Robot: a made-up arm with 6 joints. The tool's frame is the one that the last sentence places.
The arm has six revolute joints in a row. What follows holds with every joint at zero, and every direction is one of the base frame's. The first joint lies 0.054 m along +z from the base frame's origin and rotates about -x. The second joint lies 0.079 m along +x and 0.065 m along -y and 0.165 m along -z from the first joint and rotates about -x. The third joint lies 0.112 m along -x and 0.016 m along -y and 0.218 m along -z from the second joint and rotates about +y. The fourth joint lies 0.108 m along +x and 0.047 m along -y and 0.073 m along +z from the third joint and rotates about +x. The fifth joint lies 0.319 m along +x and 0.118 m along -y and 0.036 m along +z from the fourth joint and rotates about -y. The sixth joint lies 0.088 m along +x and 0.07 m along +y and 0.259 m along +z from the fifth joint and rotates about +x. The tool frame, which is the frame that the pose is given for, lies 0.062 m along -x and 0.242 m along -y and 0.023 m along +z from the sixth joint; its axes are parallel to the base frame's.
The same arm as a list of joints. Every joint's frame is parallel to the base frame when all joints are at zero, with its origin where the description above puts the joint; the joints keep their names.
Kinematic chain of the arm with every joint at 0, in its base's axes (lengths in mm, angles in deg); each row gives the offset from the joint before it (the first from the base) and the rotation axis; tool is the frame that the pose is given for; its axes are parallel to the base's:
joint 1: xyz 0 0 54 axis -x
joint 2: xyz 79 -65 -165 axis -x
joint 3: xyz -112 -16 -218 axis +y
joint 4: xyz 108 -47 73 axis +x
joint 5: xyz 319 -118 36 axis -y
joint 6: xyz 88 70 259 axis +x
tool: xyz -62 -242 23

